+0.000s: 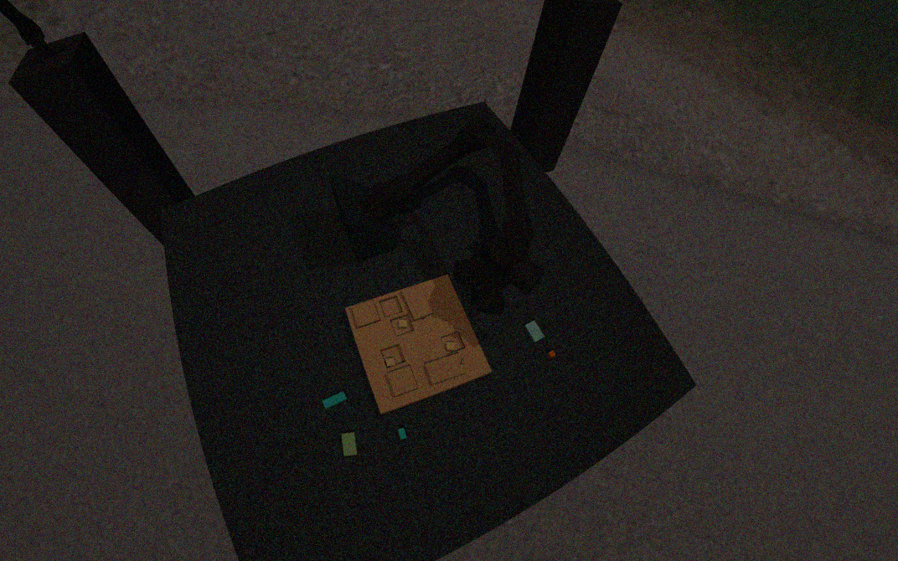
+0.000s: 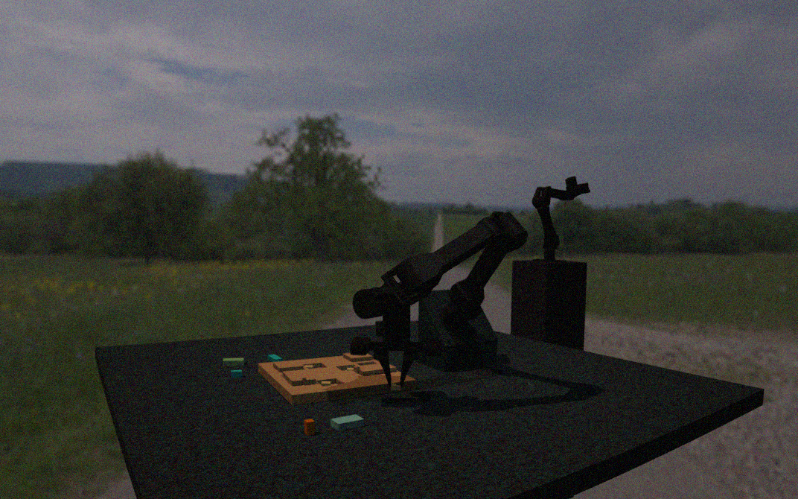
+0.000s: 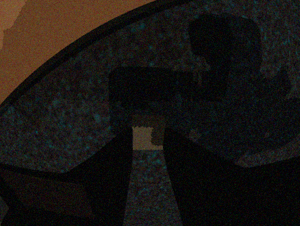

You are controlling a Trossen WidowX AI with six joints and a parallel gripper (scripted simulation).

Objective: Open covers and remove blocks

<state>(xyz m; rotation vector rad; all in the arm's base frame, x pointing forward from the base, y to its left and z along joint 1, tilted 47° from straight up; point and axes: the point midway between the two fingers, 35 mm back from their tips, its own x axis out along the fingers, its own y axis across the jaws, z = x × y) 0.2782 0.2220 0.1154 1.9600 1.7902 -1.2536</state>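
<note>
Now: gripper tip 60 mm short of the tan puzzle board, 240 mm to the left of it and 20 mm above it. From my gripper tip the other things lie so: pale teal block: 140 mm ahead, 90 mm to the left, 30 mm below; small orange block: 220 mm ahead, 100 mm to the left, 30 mm below; small teal block: 270 mm ahead, 330 mm to the right, 30 mm below.
</note>
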